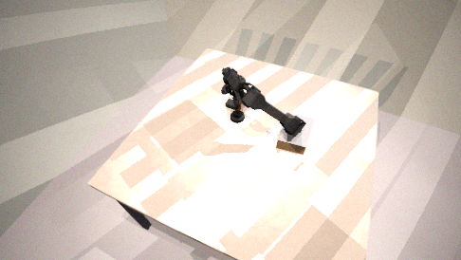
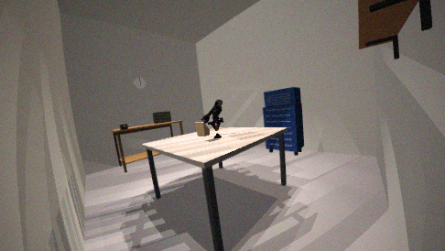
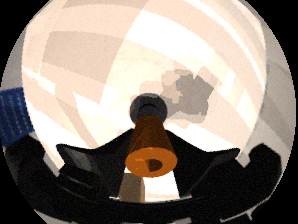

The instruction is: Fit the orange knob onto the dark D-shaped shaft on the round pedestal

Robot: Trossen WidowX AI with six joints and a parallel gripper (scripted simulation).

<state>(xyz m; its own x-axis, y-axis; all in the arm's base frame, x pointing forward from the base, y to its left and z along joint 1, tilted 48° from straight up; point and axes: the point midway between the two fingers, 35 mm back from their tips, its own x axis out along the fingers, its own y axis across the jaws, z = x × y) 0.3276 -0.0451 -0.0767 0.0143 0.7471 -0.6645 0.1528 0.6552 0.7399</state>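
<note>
Right now the dark round pedestal is 6 cm below my gripper tip. From my gripper tip the other things lie so: orange knob 2 cm above.
</note>
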